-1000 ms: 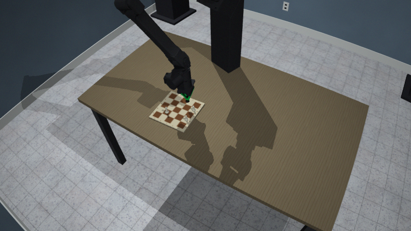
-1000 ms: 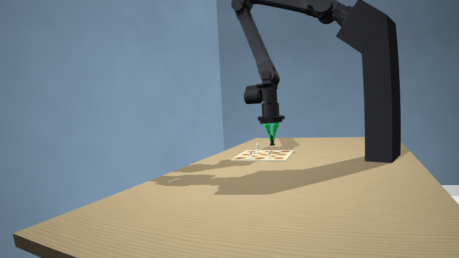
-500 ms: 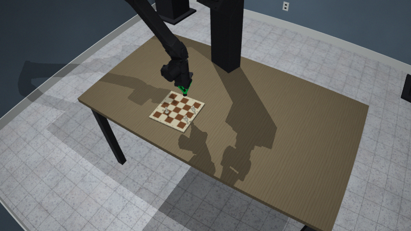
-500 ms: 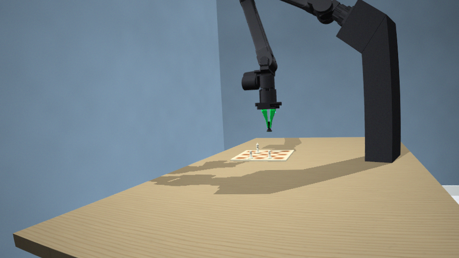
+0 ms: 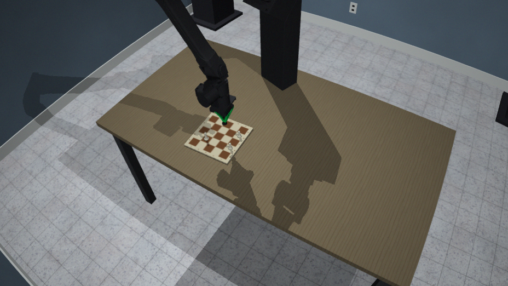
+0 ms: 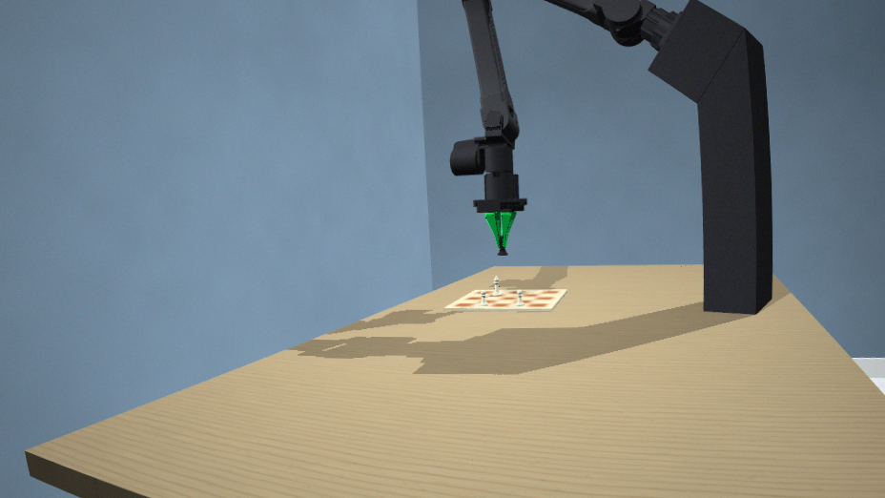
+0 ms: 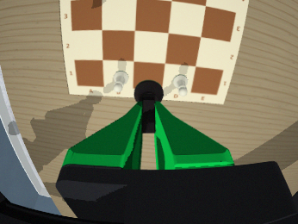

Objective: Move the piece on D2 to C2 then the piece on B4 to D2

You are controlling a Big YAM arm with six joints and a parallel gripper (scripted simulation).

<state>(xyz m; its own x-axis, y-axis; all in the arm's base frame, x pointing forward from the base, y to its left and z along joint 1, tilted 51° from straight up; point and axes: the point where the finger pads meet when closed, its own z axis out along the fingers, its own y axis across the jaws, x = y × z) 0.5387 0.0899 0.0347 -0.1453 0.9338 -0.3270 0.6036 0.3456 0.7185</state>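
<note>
The chessboard is 10 mm ahead of my hand, 40 mm to the right of it and 120 mm below it. The rest, counted from my hand: black piece 10 mm to the right, 10 mm below; white pawn 50 mm ahead, 80 mm to the right, 100 mm below.
</note>
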